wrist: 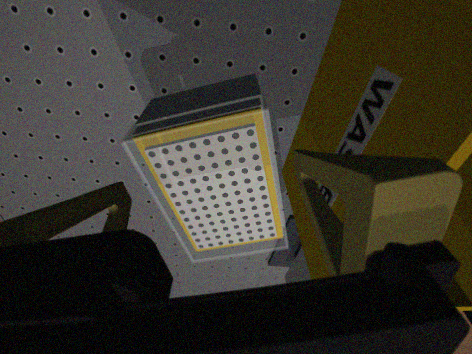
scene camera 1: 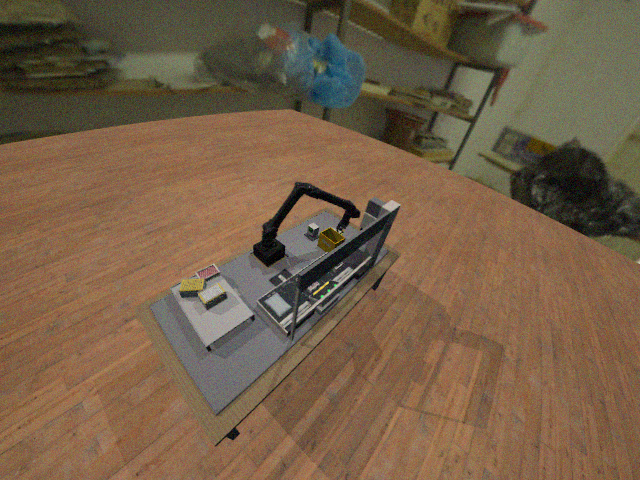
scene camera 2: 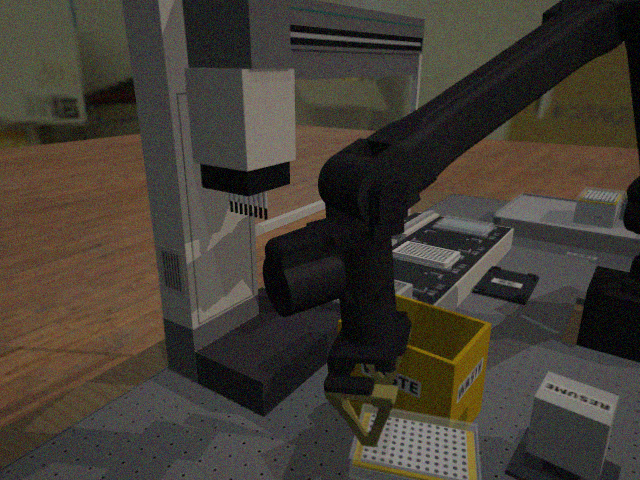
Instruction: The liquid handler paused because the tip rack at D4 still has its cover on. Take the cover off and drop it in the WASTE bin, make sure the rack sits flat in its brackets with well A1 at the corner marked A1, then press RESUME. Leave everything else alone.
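Note:
A tip rack with a white holed top and yellow border stands on the grey bench beside the yellow WASTE bin. A clear cover surrounds its top. My gripper is open and empty, above the rack near its bin-side end in scene camera 2; the fingers stand to either side of it in the wrist view. The RESUME box stands beyond the rack. Which rack belongs to D4 and any A1 mark cannot be read.
The handler's deck carries labware beyond the bin. The handler's tall column and pipette head stand near my arm. A raised tray holds several boxes. A dark plate lies beside the deck.

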